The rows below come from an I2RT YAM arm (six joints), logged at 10 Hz.
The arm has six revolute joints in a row. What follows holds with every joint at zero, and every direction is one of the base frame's. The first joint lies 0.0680 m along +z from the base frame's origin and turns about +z. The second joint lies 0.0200 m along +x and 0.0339 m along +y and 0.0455 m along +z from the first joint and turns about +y. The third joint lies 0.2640 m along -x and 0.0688 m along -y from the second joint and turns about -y. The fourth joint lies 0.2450 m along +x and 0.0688 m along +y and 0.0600 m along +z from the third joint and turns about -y. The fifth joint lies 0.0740 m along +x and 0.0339 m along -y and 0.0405 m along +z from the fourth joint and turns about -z. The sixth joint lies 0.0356 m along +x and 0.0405 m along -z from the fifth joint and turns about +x. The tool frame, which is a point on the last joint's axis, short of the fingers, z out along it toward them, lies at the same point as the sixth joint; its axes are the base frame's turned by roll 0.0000, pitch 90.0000 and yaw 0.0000 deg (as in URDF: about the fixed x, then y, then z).
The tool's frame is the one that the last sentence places.
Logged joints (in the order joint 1, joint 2, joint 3, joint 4, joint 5, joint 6), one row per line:
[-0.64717, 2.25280, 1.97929, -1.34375, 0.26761, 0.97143]
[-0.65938, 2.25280, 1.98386, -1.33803, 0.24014, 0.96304]
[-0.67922, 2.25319, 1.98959, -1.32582, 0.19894, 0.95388]
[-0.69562, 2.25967, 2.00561, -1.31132, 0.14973, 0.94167]
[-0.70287, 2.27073, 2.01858, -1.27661, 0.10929, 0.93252]
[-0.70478, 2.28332, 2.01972, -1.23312, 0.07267, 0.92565]
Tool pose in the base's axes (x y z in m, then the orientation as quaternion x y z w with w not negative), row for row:
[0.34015, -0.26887, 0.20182, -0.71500, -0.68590, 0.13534, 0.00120]
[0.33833, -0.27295, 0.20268, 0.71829, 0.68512, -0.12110, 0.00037]
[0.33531, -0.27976, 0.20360, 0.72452, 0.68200, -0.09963, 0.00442]
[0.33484, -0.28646, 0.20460, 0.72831, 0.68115, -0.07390, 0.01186]
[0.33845, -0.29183, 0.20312, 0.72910, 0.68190, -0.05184, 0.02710]
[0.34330, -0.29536, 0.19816, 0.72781, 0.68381, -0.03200, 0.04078]
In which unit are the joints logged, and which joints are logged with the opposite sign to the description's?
The joints are logged in radians. Opposite sign: none.
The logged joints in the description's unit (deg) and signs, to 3 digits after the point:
[-37.080, 129.076, 113.405, -76.991, 15.333, 55.659]
[-37.780, 129.076, 113.667, -76.663, 13.759, 55.178]
[-38.916, 129.098, 113.995, -75.964, 11.398, 54.653]
[-39.856, 129.470, 114.913, -75.133, 8.579, 53.954]
[-40.271, 130.103, 115.656, -73.144, 6.262, 53.429]
[-40.381, 130.825, 115.721, -70.653, 4.164, 53.036]

